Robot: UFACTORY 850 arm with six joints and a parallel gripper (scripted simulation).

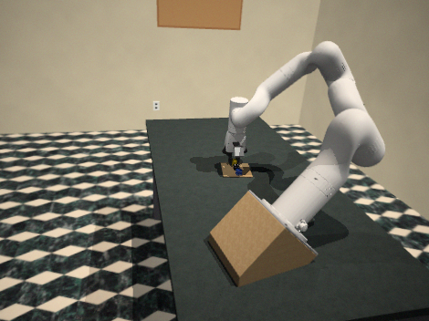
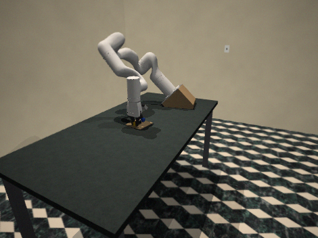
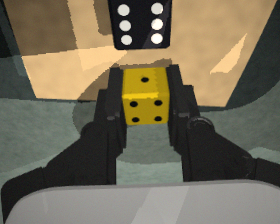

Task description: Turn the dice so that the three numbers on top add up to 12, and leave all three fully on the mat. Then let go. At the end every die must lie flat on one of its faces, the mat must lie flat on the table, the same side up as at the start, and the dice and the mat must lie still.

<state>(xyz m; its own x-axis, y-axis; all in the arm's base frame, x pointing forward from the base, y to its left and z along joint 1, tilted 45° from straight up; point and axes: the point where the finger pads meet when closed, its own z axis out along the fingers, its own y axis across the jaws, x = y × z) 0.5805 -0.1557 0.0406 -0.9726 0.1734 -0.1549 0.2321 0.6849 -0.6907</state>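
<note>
Now: hand 1 cm above the yellow die. The rest, counted from my hand: tan mat: 5 cm behind, 3 cm below, 1 cm to the left; blue die: 9 cm behind, 2 cm to the left, 1 cm below; black die: 5 cm behind, 1 cm to the left, 1 cm below.
</note>
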